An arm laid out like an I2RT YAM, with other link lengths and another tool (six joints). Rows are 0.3 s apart.
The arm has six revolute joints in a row. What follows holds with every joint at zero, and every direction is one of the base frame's. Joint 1 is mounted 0.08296 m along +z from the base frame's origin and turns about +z. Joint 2 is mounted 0.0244 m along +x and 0.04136 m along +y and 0.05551 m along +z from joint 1 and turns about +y. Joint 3 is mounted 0.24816 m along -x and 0.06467 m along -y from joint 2 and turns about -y. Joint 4 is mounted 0.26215 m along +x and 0.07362 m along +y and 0.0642 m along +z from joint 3 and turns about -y. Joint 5 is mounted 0.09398 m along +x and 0.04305 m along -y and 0.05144 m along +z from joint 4 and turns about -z. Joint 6 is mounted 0.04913 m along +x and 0.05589 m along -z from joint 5 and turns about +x. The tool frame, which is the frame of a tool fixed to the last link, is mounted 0.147 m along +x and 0.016 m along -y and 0.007 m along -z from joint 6; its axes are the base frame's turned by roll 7.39, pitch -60.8 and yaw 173.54 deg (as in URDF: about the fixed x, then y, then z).
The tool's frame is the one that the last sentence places.
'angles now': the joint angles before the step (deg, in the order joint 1, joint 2, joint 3, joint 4, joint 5, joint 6). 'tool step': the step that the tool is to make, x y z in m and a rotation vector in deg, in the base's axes. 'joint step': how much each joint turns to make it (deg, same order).
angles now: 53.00 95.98 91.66 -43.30 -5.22 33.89
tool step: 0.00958 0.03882 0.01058 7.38 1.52 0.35
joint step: 0.04 3.82 2.55 6.75 -4.21 3.81
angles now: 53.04 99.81 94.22 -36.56 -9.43 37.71
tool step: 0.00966 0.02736 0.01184 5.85 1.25 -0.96
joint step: 0.04 2.88 2.21 5.36 -2.12 4.18
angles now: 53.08 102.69 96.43 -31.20 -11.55 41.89
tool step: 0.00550 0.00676 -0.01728 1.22 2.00 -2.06
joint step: -0.06 1.41 -2.24 4.04 0.18 3.13
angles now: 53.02 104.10 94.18 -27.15 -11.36 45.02
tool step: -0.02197 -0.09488 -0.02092 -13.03 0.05 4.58
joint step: -4.75 -10.16 -7.10 -15.83 -1.10 -12.63
